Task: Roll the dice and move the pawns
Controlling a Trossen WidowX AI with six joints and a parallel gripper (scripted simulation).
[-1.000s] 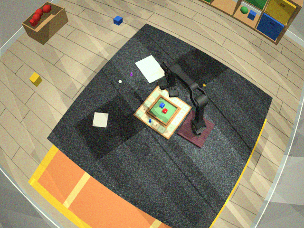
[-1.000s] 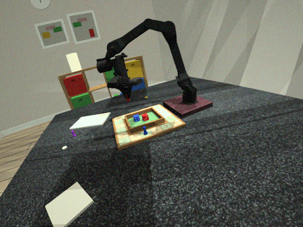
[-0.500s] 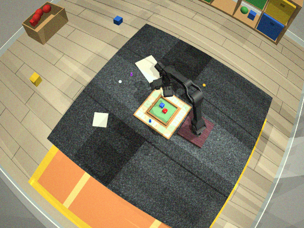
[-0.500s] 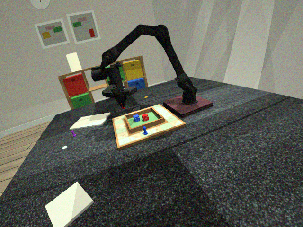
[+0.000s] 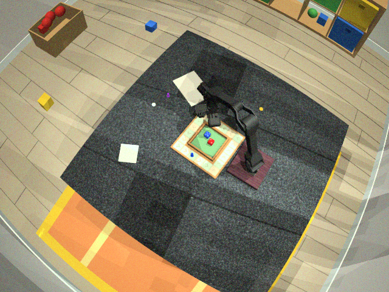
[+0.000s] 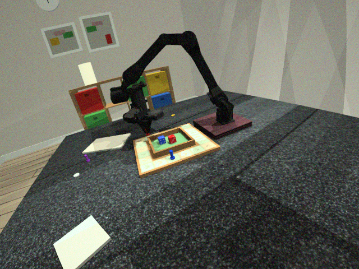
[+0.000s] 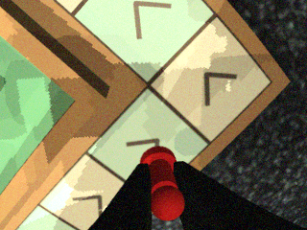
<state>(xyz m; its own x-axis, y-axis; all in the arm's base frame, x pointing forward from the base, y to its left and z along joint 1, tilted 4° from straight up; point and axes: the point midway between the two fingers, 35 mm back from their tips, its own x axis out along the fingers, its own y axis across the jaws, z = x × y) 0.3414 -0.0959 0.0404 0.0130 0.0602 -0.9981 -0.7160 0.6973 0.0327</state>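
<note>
Now: the red pawn 1 cm above my gripper tip. Also, from my gripper tip: purple pawn: 28 cm ahead, 2 cm to the left, 2 cm below; green tray: 11 cm to the left, 7 cm behind, 3 cm below; blue pawn: 23 cm to the left, 5 cm behind, 1 cm below.
</note>
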